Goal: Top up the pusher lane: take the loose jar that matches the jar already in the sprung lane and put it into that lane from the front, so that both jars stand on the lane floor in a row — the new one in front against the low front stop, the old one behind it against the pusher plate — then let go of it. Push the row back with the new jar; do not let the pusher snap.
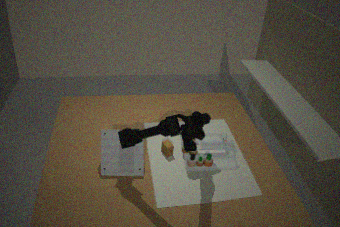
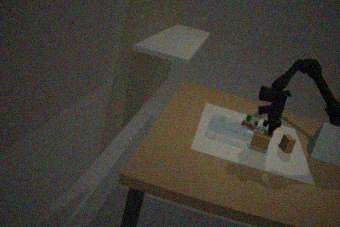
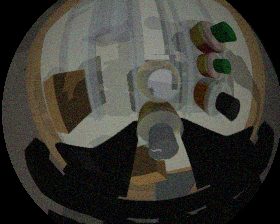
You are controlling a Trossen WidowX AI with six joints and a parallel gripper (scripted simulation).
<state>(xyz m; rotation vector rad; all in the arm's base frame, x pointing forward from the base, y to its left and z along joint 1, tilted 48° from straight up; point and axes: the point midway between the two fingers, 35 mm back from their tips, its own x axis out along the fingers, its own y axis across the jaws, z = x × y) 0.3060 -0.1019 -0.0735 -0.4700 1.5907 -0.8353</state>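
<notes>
Right now the lane is 170 mm ahead of my gripper tip, 30 mm below it and 10 mm to the right of it.
</notes>
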